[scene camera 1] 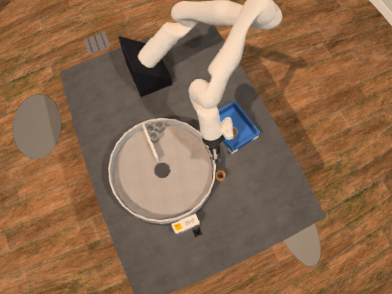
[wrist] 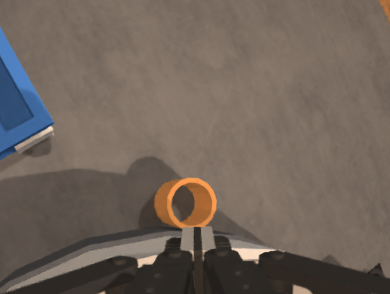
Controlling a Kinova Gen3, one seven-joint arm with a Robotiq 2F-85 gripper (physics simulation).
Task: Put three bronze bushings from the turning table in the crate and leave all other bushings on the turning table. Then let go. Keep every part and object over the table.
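Frame: origin at the arm's base, x down, y left, z ahead, level; millimetres.
Seen in the pictures: gripper, fingertip midpoint: (scene camera 1: 217,161) (wrist: 197,247); arm's base, link origin: (scene camera 1: 146,60).
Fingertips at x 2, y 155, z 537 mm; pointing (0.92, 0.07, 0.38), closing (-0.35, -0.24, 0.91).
Observation:
Pixels of each thing's top centre, then the offset from my fingertips to it. "pt": a spot on its surface instead.
- blue crate, top centre: (scene camera 1: 233,124) dx +77, dy +132, dz -157 mm
- pale divider bar, surface spot: (scene camera 1: 151,142) pt dx +30, dy -222, dz -157 mm
- white control box, surface spot: (scene camera 1: 185,224) pt dx +68, dy -182, dz +188 mm
- small black part, surface spot: (scene camera 1: 197,231) pt dx +102, dy -145, dz +224 mm
A bronze bushing (scene camera 1: 220,176) (wrist: 209,202) stands on the table just outside the rim of the turning table (scene camera 1: 132,175) (wrist: 95,251). Another bronze bushing (scene camera 1: 234,131) shows in the blue crate (scene camera 1: 245,124) (wrist: 31,92), partly hidden by the arm; any others there are hidden. Several grey bushings (scene camera 1: 154,136) stand together on the turning table near its back rim. My gripper (scene camera 1: 216,159) (wrist: 197,247) is shut and empty. It is over the turning table's right rim, its tips beside the bronze bushing on the table in the wrist view.
A pale divider bar (scene camera 1: 151,142) lies across part of the turning table, beside the grey bushings. A black wedge-shaped box (scene camera 1: 147,72) stands at the back. A white control box (scene camera 1: 185,224) and a small black part (scene camera 1: 197,231) are at the turning table's front rim.

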